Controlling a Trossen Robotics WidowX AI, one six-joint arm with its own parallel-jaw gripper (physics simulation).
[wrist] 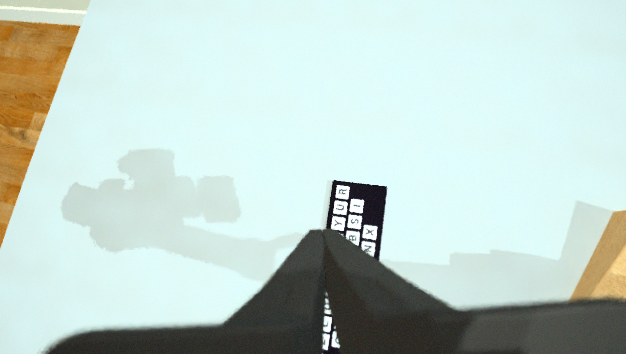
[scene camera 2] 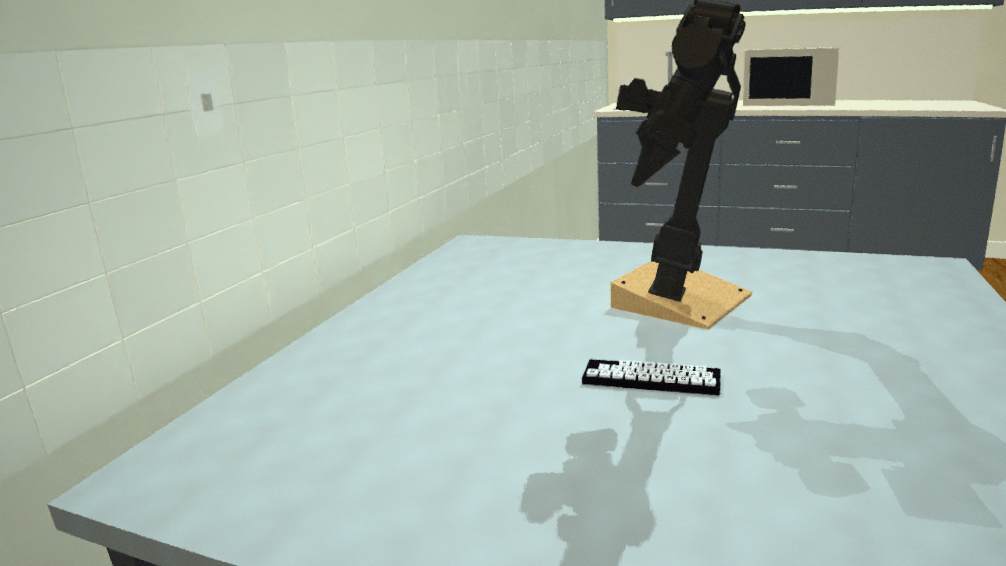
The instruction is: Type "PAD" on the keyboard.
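Seen in the pictures: gripper, between the fingertips: [wrist: 321,241] [scene camera 2: 634,185]; arm's base, origin of its link: [scene camera 2: 667,291].
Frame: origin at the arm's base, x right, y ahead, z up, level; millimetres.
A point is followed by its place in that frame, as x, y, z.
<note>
A small black keyboard [scene camera 2: 650,387] {-45, 350, -27} [wrist: 372,200] {46, 308, -21} with several rows of white letter keys lies flat on the table in front of the arm's base. In the wrist view its upper end shows the keys R, U, Y, I, S, B, X and N. The fingers cover its middle, and a few keys show through the narrow gap between them. The keys P, A and D cannot be made out. My gripper [scene camera 2: 635,184] {-10, 319, 271} [wrist: 321,241] {-10, 319, 271} is shut and empty, pointing down, high above the table. Its tips appear over the keyboard in the wrist view, beside the Y and B keys.
The arm stands on a wooden wedge base [scene camera 2: 710,302] {-84, -5, -17} [wrist: 597,260] {43, 53, -20} behind the keyboard. The pale blue table [scene camera 2: 316,422] {387, 596, -33} [wrist: 400,100] {189, 304, -33} carries the arm's shadows. A tiled wall [scene camera 2: 218,211] runs along the left. Grey cabinets [scene camera 2: 780,165] and a microwave [scene camera 2: 824,77] stand at the back.
</note>
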